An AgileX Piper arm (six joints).
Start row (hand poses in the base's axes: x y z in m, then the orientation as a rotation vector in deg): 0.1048 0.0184 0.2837 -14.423 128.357 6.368
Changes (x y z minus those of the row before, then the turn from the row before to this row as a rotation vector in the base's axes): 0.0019 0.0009 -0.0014 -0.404 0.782 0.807; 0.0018 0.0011 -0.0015 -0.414 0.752 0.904; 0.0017 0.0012 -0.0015 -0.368 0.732 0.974; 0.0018 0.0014 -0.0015 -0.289 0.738 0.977; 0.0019 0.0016 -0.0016 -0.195 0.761 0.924; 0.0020 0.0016 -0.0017 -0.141 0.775 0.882; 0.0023 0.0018 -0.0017 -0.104 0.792 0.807; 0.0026 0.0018 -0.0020 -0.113 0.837 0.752; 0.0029 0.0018 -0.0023 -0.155 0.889 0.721; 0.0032 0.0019 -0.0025 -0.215 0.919 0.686; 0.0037 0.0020 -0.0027 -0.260 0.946 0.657; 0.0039 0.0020 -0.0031 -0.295 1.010 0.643; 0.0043 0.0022 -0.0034 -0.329 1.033 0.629; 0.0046 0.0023 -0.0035 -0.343 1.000 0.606
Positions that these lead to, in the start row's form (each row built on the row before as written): 0.1067 0.0193 0.2823 -15.547 129.091 6.465; 0.1085 0.0204 0.2808 -16.792 129.778 6.597; 0.1102 0.0216 0.2793 -18.098 130.423 6.815; 0.1120 0.0230 0.2778 -19.372 131.055 7.126; 0.1139 0.0246 0.2762 -20.543 131.697 7.523; 0.1159 0.0262 0.2745 -21.643 132.345 7.966; 0.1182 0.0280 0.2728 -22.643 133.009 8.420; 0.1208 0.0298 0.2708 -23.588 133.723 8.850; 0.1237 0.0316 0.2685 -24.523 134.495 9.231; 0.1269 0.0335 0.2660 -25.451 135.308 9.534; 0.1306 0.0355 0.2633 -26.372 136.157 9.779; 0.1345 0.0375 0.2602 -27.299 137.074 9.995; 0.1388 0.0397 0.2568 -28.231 138.018 10.171; 0.1434 0.0420 0.2533 -29.147 138.934 10.312
